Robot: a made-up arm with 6 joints.
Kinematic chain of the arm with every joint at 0, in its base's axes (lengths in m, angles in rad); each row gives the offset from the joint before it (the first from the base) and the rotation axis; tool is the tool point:
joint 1: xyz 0 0 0.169 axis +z
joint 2: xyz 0 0 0 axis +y
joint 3: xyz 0 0 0.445 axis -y
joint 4: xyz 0 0 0 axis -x
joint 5: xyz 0.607 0 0 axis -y
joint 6: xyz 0 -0.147 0 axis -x
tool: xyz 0 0 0
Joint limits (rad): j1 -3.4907..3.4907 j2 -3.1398..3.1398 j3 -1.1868..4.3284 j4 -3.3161..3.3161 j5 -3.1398..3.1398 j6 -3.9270..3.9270
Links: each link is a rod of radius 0.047 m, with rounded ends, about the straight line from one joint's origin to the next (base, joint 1, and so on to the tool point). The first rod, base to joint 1, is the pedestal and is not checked.
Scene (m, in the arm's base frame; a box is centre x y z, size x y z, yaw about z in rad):
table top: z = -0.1
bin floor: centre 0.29 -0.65 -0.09 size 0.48 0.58 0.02 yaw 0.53
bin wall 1: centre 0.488 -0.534 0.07 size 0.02 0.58 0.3 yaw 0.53
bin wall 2: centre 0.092 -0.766 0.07 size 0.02 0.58 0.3 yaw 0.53
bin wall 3: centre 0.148 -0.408 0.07 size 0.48 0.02 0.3 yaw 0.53
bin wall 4: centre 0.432 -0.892 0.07 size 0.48 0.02 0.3 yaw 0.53
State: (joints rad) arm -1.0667 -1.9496 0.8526 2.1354 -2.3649 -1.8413
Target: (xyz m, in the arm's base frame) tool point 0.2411 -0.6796 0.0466
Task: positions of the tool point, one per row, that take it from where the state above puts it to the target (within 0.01 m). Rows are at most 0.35 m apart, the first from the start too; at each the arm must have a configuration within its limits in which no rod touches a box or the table.
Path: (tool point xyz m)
1: -0.7069 0.7837 0.1236
2: -0.9200 0.5411 0.1606
3: -1.0384 0.2398 0.1984
4: -1.0475 -0.0811 0.2355
5: -0.9490 -0.3807 0.2701
6: -0.7600 -0.6220 0.3005
7: -0.5100 -0.7780 0.3250
8: -0.2355 -0.8360 0.3425
9: 0.0256 -0.7978 0.3518
10: 0.2411 -0.6796 0.3517
11: 0.2463 -0.6947 0.1985
12: 0.2411 -0.6796 0.0466

